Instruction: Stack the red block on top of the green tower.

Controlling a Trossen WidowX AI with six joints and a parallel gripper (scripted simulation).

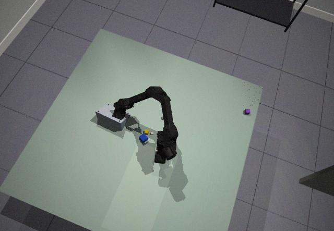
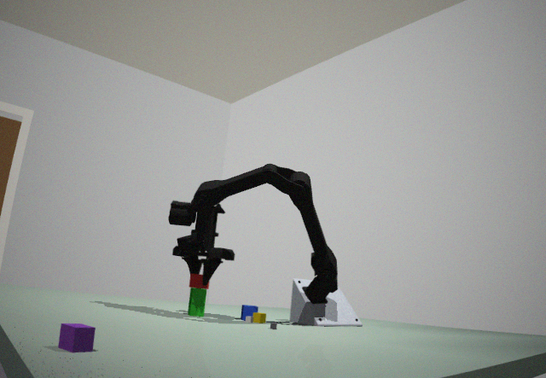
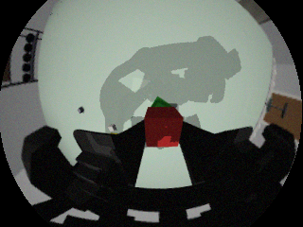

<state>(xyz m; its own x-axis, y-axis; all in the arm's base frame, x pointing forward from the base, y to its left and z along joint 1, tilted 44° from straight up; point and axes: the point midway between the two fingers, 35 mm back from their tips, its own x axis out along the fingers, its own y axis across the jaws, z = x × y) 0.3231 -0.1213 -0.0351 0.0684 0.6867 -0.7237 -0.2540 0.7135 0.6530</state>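
Right now the red block is 10 mm above my gripper tip. Also, from my gripper tip: yellow block 130 mm behind, 110 mm to the left, 70 mm below; tiny white cube 90 mm behind, 110 mm to the left, 80 mm below; blue block 130 mm behind, 60 mm to the left, 60 mm below.
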